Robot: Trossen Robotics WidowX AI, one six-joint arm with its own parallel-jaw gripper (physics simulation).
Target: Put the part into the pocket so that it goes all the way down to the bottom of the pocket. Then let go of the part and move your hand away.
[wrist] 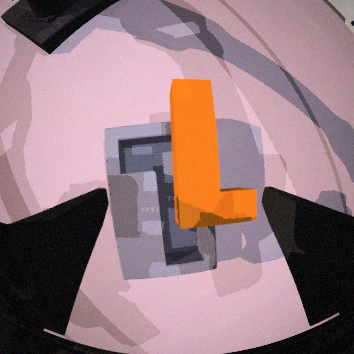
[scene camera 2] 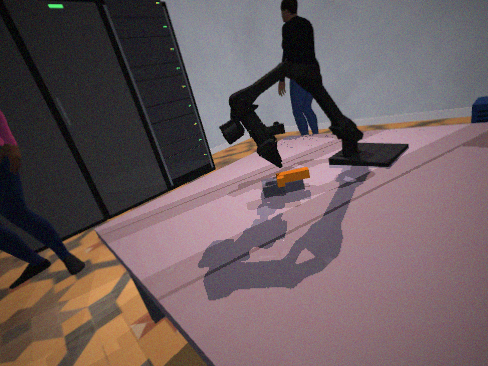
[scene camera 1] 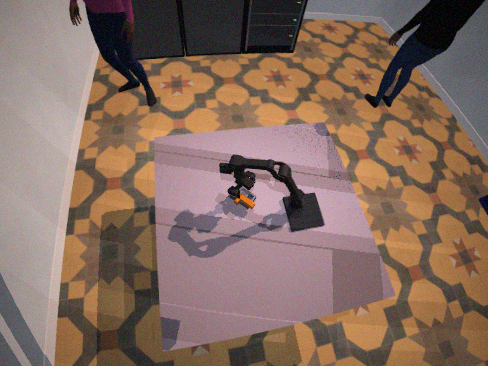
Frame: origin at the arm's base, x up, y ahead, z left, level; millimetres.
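Seen in the pictures: gripper, between the fingertips: [wrist: 186, 195] [scene camera 2: 281, 164] [scene camera 1: 244, 193]; arm's base, origin of its link: [wrist: 51, 7] [scene camera 2: 350, 153] [scene camera 1: 295, 203].
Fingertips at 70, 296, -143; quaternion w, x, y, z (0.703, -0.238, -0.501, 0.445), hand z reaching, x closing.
Offsets run from my fingertips to a thing's top centre, as dx, dy, dz. "pt": to the spot under its first point. Level surfaces: height alone.
The orange L-shaped part {-27, +8, +40} [scene camera 1: 245, 201] [scene camera 2: 295, 175] [wrist: 195, 145] is across the top of the grey block {-57, -5, -16} [scene camera 1: 248, 192] [scene camera 2: 282, 189] [wrist: 137, 255], above the rim and not down in the pocket. Its long arm overhangs the block's far edge in the wrist view, and its short foot points right past the block's side. The dark pocket {pt -88, +37, -44} [wrist: 182, 240] shows to the left of the part and below it; the rest is covered. My gripper [scene camera 1: 235, 191] [scene camera 2: 280, 165] [wrist: 186, 195] is open, above the block, its fingers wide apart on either side with a gap to the part.
The block stands on a pink table {dx -93} [scene camera 1: 250, 280] [scene camera 2: 390, 260]. The arm's black base plate [scene camera 1: 306, 215] [scene camera 2: 375, 154] is fixed on the same table. Dark cabinets [scene camera 1: 212, 27] [scene camera 2: 65, 100] and two people stand on the floor beyond the table. The arm's shadow falls across the table.
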